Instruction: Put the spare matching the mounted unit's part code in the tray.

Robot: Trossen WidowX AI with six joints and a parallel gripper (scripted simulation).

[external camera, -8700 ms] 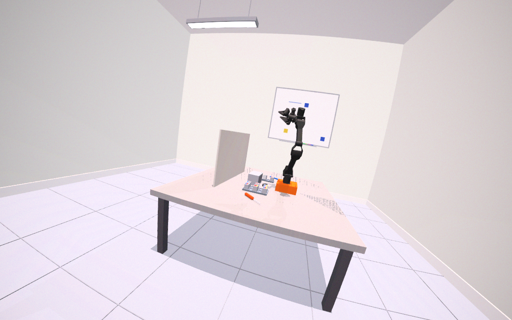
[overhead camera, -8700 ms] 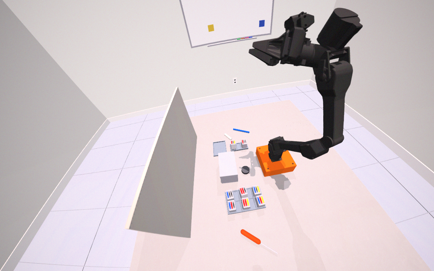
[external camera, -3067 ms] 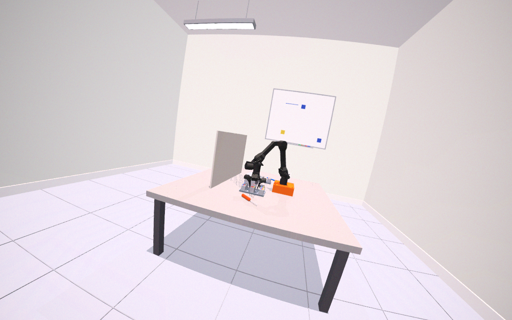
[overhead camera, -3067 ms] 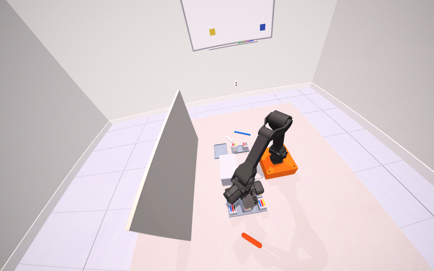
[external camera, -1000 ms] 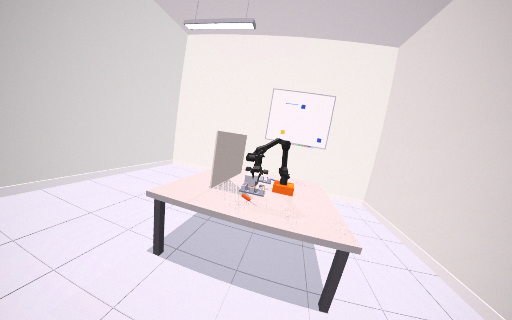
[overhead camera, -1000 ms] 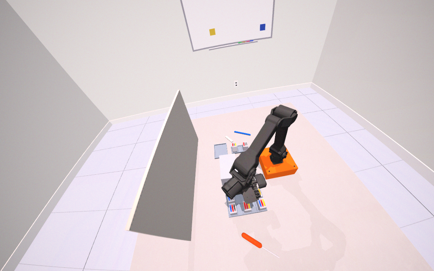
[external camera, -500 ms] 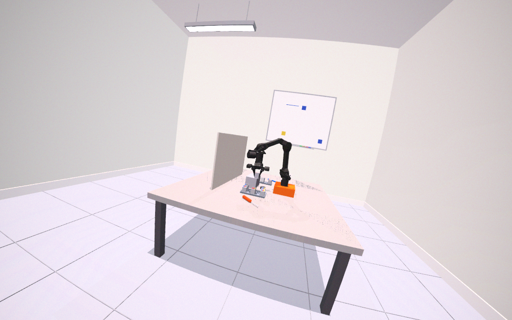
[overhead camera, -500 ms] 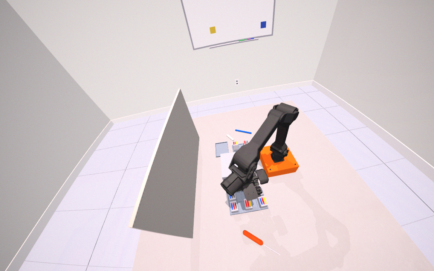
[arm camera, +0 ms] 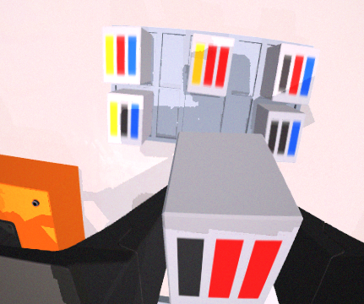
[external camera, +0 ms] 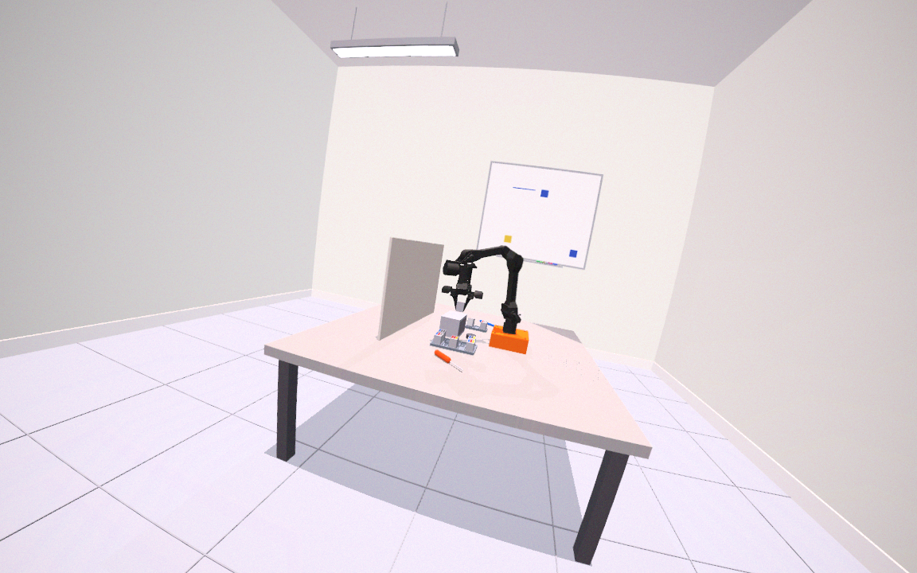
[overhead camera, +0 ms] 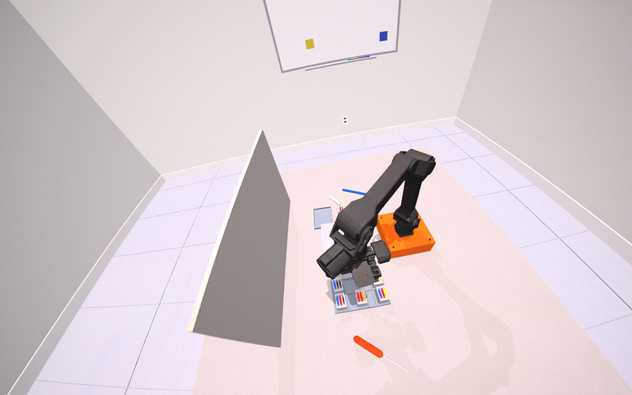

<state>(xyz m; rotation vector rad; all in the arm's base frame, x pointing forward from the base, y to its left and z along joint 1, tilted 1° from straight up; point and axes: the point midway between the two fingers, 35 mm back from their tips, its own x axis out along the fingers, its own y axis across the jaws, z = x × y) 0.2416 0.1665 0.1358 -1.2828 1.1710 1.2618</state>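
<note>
Right now the grey tray is 360 mm to the right of my gripper tip, 160 mm below it and 90 mm ahead of it. The rest, counted from my gripper tip: grey spare block (30 mm above); then dark disc (160 mm below, 140 mm to the right, 50 mm behind); then white mounted unit (160 mm to the right, 120 mm below, 50 mm ahead).
</note>
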